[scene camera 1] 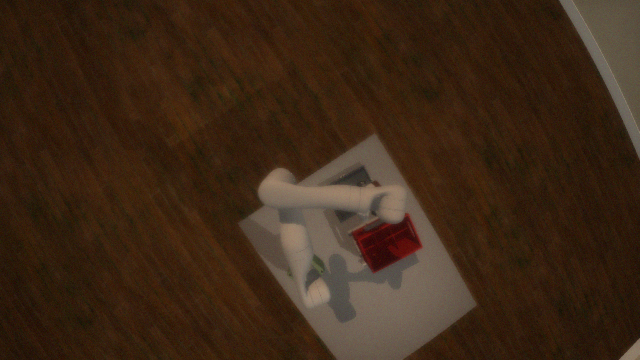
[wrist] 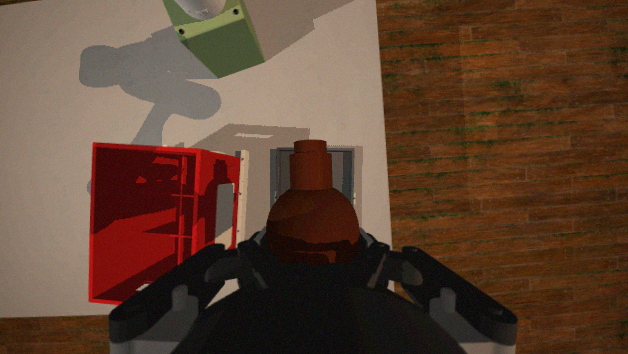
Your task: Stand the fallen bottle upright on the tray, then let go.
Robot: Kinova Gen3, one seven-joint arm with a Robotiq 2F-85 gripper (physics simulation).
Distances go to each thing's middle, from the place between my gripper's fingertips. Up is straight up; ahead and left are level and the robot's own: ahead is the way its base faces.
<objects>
Right now the brown bottle (wrist: 312,222) is 20 mm above my hand and 10 mm behind it. From my hand the other things lie so: pale strip (wrist: 244,165) (280 mm below, 190 mm to the right, 50 mm ahead).
</objects>
